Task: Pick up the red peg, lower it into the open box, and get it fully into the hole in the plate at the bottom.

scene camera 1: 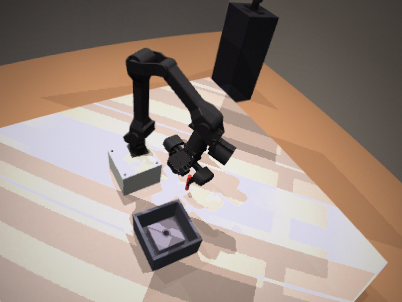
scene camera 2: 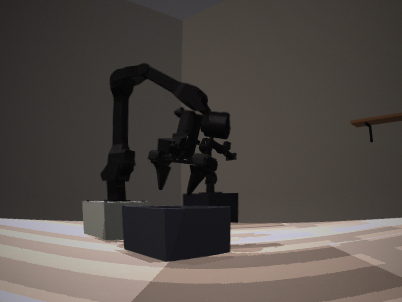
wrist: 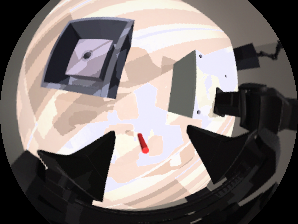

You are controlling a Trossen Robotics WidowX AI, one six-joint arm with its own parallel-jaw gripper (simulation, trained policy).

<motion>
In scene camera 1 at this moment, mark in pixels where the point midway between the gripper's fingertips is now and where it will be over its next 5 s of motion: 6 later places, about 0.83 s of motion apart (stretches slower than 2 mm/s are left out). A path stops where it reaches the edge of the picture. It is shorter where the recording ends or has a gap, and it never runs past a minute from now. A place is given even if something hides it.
My gripper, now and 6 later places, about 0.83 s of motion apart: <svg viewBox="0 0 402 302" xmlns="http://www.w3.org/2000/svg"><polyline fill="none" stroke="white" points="178,175 185,187 185,186 188,188 178,205 165,227 160,239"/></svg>
</motion>
